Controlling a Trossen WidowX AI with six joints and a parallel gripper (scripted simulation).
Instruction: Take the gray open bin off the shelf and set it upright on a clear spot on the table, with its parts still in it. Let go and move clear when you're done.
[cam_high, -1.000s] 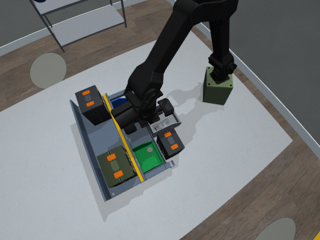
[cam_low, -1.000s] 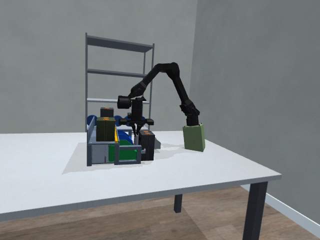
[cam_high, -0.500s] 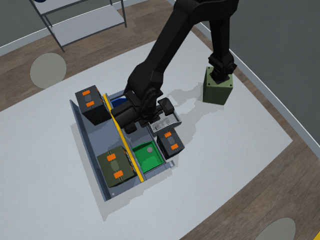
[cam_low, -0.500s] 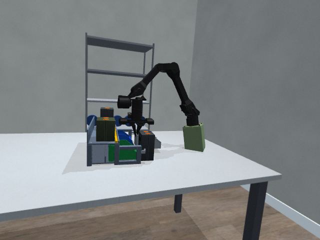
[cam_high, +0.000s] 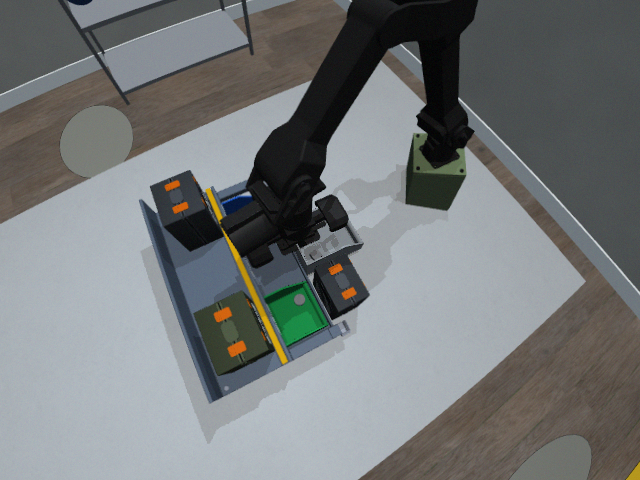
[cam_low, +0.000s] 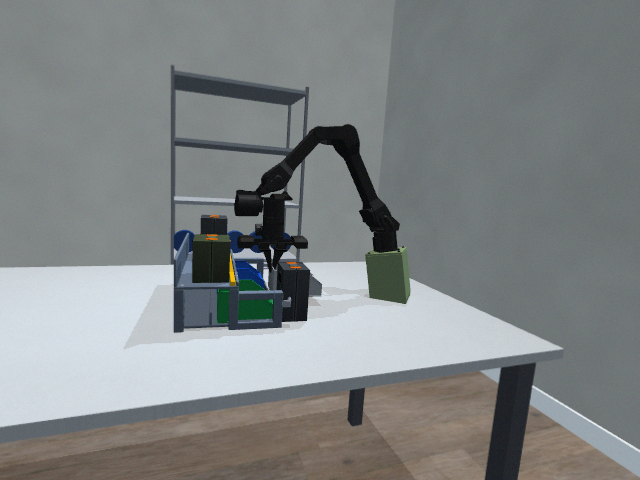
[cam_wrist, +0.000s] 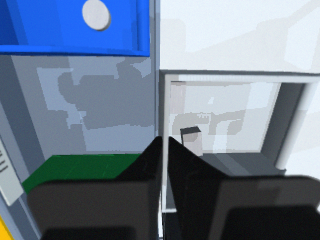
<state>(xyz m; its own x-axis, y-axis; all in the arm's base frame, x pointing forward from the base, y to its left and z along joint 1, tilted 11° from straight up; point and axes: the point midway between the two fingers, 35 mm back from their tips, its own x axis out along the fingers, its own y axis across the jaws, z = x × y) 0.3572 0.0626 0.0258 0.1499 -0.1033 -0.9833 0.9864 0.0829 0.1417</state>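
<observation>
My hand is 7 cm past the gray open bin and 5 cm above it. Also, from my hand: yellow rail 11 cm ahead, 1 cm to the left, 1 cm below; blue bin 9 cm ahead, 11 cm to the right, 8 cm below; green bin 7 cm ahead, 12 cm to the left, 8 cm below.
</observation>
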